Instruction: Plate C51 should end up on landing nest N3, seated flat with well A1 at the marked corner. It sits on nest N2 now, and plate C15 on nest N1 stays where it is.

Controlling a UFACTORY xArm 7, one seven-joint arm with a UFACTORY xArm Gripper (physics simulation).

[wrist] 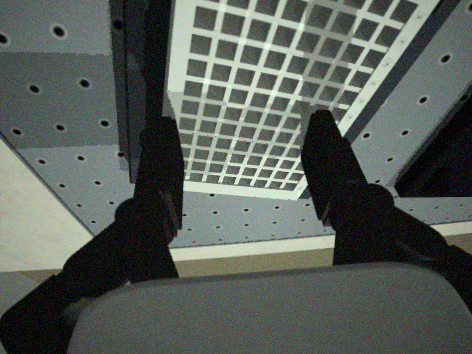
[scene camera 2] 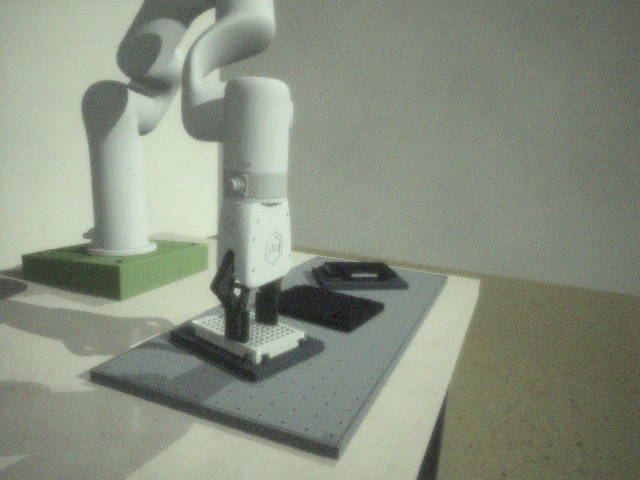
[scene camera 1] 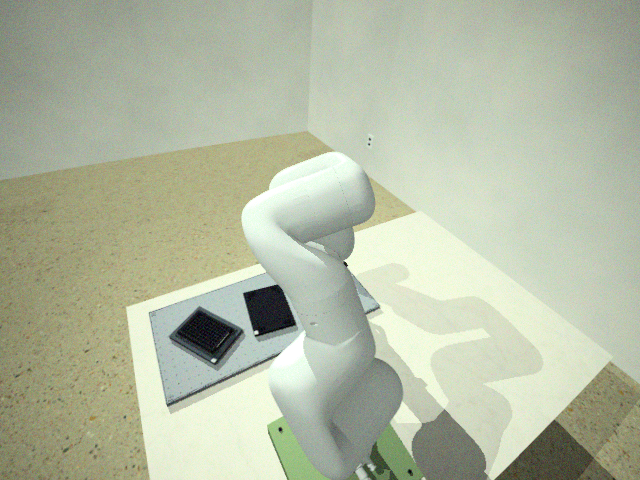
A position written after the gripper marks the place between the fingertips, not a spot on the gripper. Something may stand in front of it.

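The gripper [scene camera 2: 252, 331] is visible, and the wrist view likewise shows the gripper [wrist: 243, 137]. A flat black nest [scene camera 1: 268, 310] is visible as well.
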